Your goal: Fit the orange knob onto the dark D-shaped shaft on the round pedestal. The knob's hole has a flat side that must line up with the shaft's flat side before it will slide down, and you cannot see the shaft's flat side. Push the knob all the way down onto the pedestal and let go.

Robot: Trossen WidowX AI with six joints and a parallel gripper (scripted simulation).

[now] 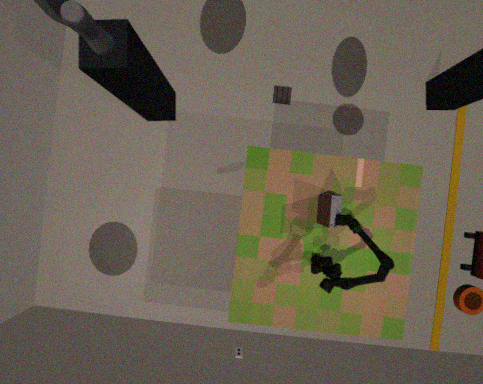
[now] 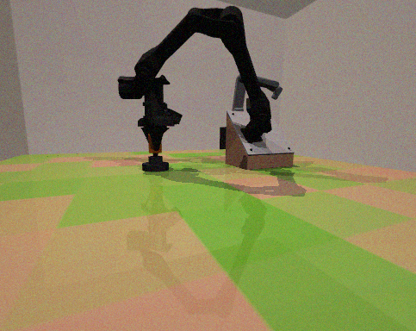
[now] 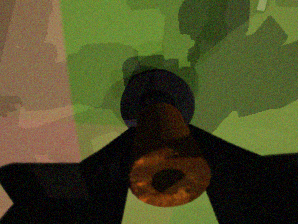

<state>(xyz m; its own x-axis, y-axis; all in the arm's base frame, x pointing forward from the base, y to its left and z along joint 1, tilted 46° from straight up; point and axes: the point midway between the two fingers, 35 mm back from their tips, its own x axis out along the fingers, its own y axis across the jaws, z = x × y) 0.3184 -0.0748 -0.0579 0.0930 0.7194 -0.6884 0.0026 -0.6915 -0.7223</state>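
The dark pedestal lies 3 cm below my gripper tip. From my gripper tip the other things lie so: orange knob (2 cm above).
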